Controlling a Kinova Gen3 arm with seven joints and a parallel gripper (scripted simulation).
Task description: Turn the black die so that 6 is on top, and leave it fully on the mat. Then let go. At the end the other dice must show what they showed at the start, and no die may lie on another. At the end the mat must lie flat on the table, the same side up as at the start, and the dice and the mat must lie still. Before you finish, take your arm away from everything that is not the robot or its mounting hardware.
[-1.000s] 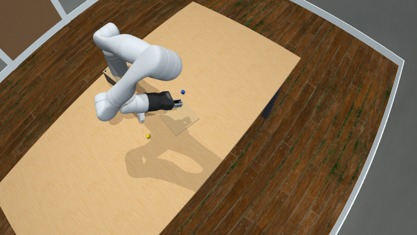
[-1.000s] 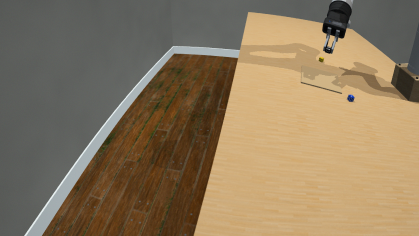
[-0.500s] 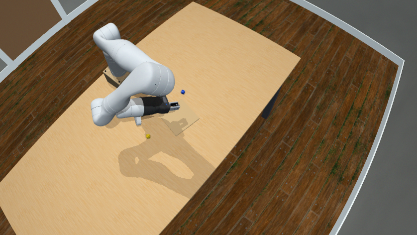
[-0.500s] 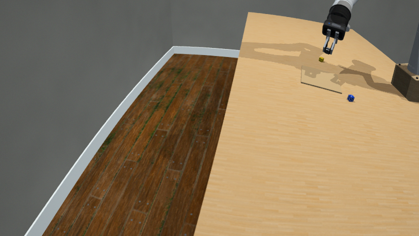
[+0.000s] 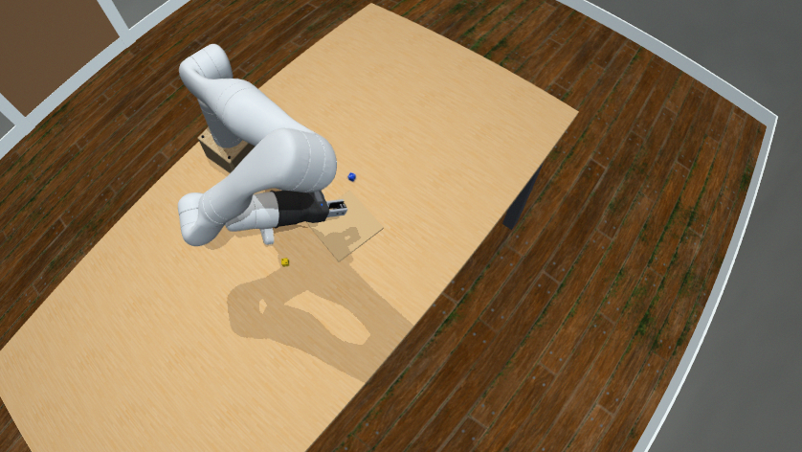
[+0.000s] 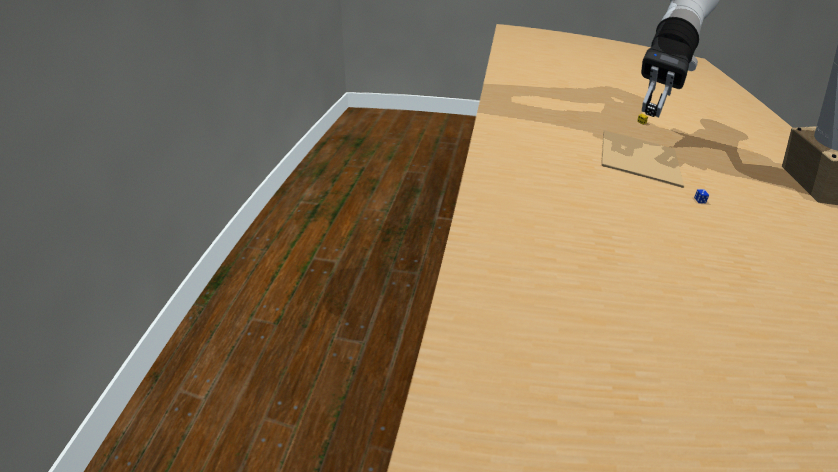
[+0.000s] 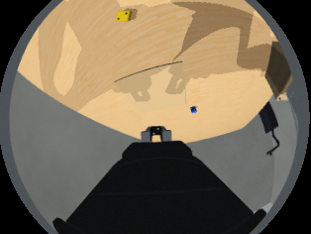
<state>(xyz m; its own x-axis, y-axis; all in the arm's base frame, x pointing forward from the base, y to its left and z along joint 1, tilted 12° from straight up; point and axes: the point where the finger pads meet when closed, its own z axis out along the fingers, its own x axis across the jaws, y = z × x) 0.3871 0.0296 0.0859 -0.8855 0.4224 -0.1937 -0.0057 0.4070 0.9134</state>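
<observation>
Right now the tan mat is 10 cm below my hand and 1 cm to the left of it. Round my hand: black die 1 cm to the left, 1 cm below; blue die 12 cm to the left, 9 cm below, 8 cm behind; yellow die 16 cm to the right, 9 cm below, 4 cm behind.
</observation>
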